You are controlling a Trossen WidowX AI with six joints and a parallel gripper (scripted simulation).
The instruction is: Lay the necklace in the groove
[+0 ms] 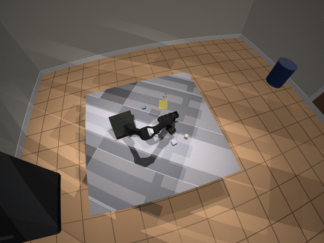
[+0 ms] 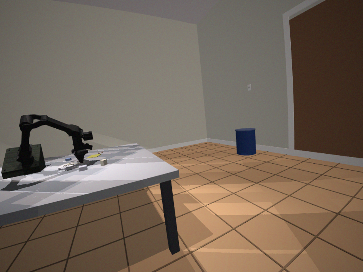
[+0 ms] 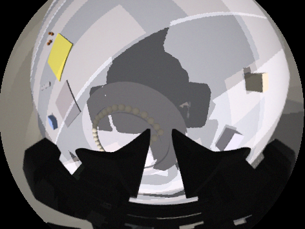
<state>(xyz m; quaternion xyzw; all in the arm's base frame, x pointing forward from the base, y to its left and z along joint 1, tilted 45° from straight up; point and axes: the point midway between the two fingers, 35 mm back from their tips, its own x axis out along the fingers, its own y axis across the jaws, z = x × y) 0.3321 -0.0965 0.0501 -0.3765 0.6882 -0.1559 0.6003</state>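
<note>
The round bead board lies 50 mm behind my gripper tip, 40 mm to the left of it and 10 mm below it. From my gripper tip the other things lie so: grey card: 40 mm behind, 220 mm to the left, 20 mm below; then beige cube: 140 mm ahead, 140 mm to the right; then white block: 20 mm ahead, 150 mm to the right, 10 mm below.
</note>
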